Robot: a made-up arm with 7 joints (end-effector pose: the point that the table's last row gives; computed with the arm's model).
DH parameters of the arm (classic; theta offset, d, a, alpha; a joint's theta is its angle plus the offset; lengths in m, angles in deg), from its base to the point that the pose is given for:
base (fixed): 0 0.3 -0.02 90
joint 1: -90 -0.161 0.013 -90
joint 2: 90 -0.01 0.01 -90
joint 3: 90 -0.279 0.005 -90
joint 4: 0 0.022 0.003 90
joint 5: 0 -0.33 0.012 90
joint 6: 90 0.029 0.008 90
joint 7: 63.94 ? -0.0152 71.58
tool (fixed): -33.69 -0.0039 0 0
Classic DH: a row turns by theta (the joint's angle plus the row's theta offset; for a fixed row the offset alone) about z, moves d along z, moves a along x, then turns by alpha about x.
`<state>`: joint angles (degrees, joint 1 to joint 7).
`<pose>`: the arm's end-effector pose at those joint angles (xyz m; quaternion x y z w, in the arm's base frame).
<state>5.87 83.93 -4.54 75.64 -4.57 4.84 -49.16</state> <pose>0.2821 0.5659 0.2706 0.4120 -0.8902 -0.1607 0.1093</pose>
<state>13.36 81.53 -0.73 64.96 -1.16 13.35 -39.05</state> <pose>0.2516 0.6206 0.2927 0.5299 -0.8306 -0.0399 0.1662</pose>
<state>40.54 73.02 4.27 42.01 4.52 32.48 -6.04</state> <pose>0.2043 0.6857 0.2852 0.4798 -0.7044 0.3927 0.3455</pose>
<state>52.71 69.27 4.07 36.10 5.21 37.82 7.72</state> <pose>0.2192 0.6832 0.2846 0.3363 -0.6841 0.5124 0.3954</pose>
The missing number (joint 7, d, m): 0.0352
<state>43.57 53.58 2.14 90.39 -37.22 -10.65 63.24</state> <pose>0.3151 0.4339 0.3925 0.1134 -0.7286 -0.3821 0.5570</pose>
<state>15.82 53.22 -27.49 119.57 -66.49 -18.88 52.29</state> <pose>0.2726 0.2018 0.2103 0.0166 -0.4906 -0.7570 0.4313</pose>
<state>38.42 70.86 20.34 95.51 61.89 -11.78 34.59</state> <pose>0.2527 0.4523 0.4660 -0.4168 -0.9028 -0.0877 0.0593</pose>
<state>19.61 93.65 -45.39 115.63 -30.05 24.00 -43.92</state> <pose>0.2478 0.3381 0.1963 0.2029 -0.8489 -0.4659 0.1451</pose>
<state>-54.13 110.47 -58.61 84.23 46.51 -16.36 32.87</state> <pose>-0.0797 0.5967 0.1107 -0.0847 0.0527 0.0033 0.9950</pose>
